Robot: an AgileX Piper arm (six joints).
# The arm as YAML. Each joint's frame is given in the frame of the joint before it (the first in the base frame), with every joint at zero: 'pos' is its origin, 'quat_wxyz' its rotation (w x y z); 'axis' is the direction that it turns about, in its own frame. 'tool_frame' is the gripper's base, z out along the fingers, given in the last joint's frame.
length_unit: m
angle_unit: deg
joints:
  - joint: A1
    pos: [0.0, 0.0, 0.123]
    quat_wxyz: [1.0, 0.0, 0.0, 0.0]
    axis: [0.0, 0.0, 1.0]
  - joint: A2
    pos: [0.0, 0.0, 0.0]
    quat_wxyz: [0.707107, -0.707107, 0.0, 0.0]
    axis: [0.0, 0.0, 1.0]
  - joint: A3
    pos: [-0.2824, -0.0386, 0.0]
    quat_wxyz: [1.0, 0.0, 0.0, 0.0]
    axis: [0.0, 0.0, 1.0]
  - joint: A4
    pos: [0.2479, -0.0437, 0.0]
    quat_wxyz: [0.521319, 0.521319, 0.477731, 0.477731]
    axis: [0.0, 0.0, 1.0]
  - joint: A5
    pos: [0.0, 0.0, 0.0]
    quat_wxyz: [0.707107, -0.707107, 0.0, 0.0]
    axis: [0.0, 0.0, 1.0]
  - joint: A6
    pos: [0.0, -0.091, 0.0]
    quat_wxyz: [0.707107, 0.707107, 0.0, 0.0]
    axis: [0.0, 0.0, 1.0]
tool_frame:
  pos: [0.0, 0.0, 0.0]
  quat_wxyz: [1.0, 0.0, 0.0, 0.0]
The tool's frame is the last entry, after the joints.
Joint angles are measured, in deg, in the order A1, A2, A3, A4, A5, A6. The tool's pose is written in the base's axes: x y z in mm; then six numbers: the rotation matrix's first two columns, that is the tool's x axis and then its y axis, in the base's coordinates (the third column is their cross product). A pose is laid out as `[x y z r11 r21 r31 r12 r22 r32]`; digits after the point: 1 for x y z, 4 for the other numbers.
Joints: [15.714 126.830 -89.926 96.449 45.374 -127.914]
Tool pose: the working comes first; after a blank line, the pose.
Where each joint sits with the arm in this pose, in the base's axes (m; each line is computed from the numbers above, not from the rounded line before):
A1: 0.0000 0.0000 0.1230
A2: 0.0000 0.0000 0.1230
A3: 0.1927 0.0542 0.3259
A4: 0.4088 0.1150 0.2120
A5: 0.4088 0.1150 0.2120
A6: 0.4473 0.1927 0.1844
the tool: 0.4473 0.1927 0.1844

[447.3 192.7 184.4 0.0260 -0.3462 -0.9378 -0.9057 0.3890 -0.1687]
